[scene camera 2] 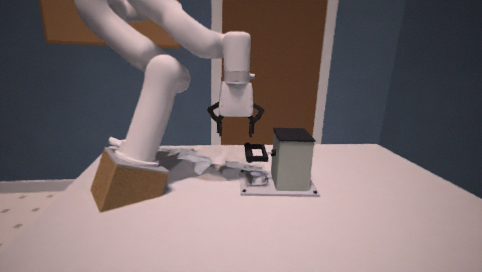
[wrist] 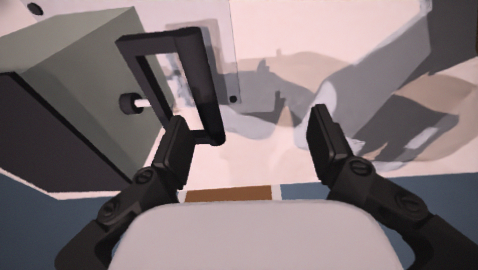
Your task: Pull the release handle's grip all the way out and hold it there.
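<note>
The release handle is a black rectangular frame whose thick round grip (scene camera 2: 248, 152) (wrist: 204, 87) forms the side away from the grey-green box (scene camera 2: 291, 167) (wrist: 95, 75). A short length of white rod (wrist: 143, 103) shows between the frame and the black collar (scene camera 2: 273, 152) (wrist: 131, 103) on the box's side. My gripper (scene camera 2: 235, 134) (wrist: 247, 124) is wide open and empty, pointing down. It is above the grip and shifted to its side away from the box. In the wrist view, the left finger overlaps the frame's lower corner; whether they touch is unclear.
The box has a dark lid (scene camera 2: 294, 135) (wrist: 42, 137) and stands on a pale base plate (scene camera 2: 280, 193) (wrist: 220, 15) with black bolts. The arm's brown wedge mount (scene camera 2: 132, 187) stands at the left of the white table (scene camera 2: 200, 235). Arm shadows cross the table.
</note>
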